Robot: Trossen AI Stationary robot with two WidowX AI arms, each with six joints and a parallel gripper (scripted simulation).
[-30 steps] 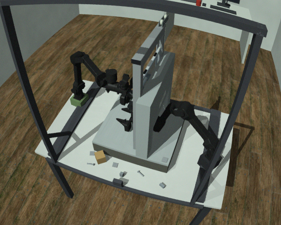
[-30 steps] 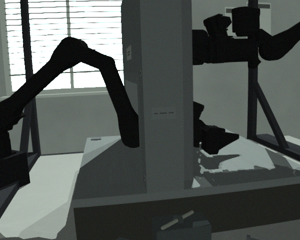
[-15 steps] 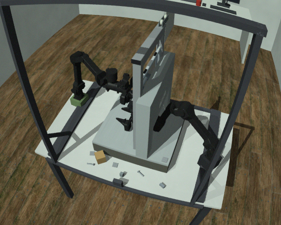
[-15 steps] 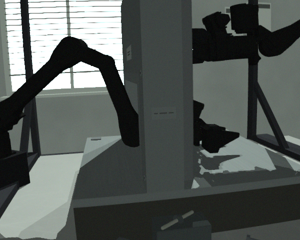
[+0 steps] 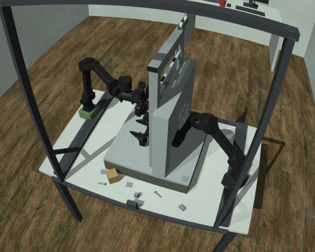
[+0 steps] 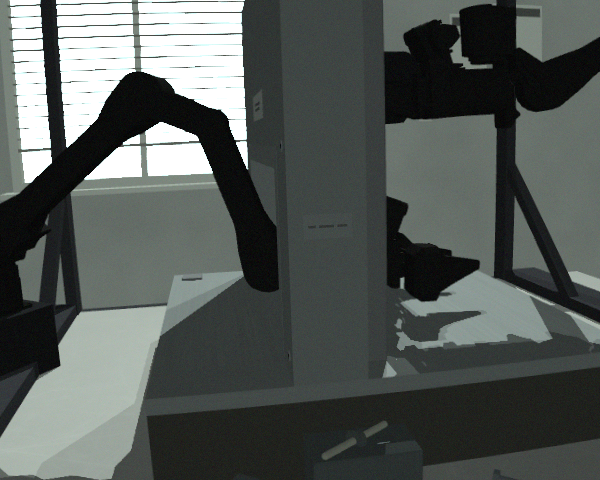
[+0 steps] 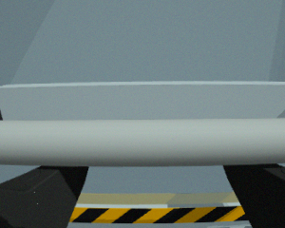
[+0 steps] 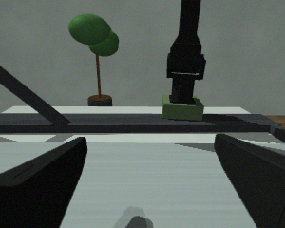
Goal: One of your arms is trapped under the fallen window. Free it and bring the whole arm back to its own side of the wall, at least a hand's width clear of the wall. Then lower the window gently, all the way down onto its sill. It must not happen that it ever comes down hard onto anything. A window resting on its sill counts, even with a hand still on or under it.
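My left gripper is now 60 mm below the window sash, 40 mm to the left of it and 10 mm short of it. From my left hand the other things lie so: box (320 mm below, 300 mm behind, 70 mm to the left).
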